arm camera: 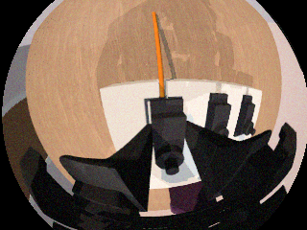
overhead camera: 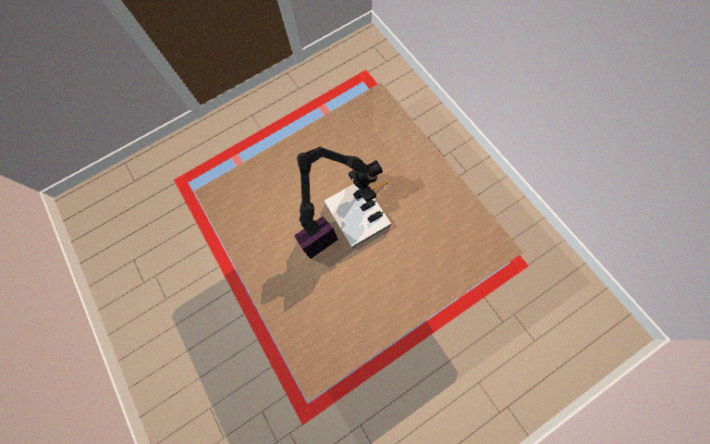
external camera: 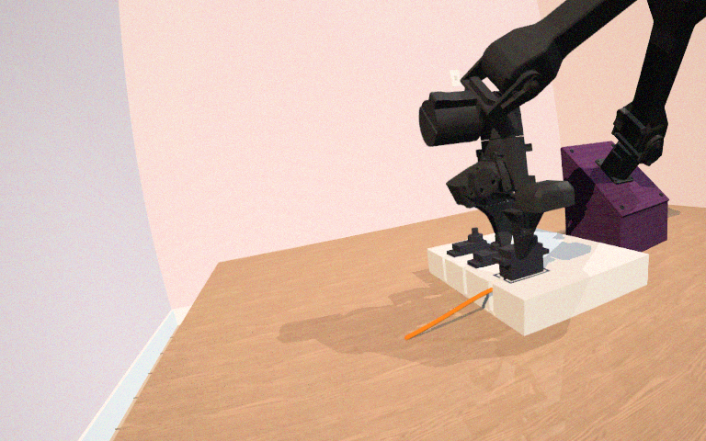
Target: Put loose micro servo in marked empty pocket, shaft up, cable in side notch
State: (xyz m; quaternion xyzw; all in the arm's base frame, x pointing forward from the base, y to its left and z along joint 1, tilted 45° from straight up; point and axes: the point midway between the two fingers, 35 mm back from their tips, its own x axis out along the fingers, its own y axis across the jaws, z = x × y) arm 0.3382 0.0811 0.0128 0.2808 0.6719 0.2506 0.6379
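The white deck is 130 mm behind my gripper tip, 70 mm to the right of it and 50 mm below it.
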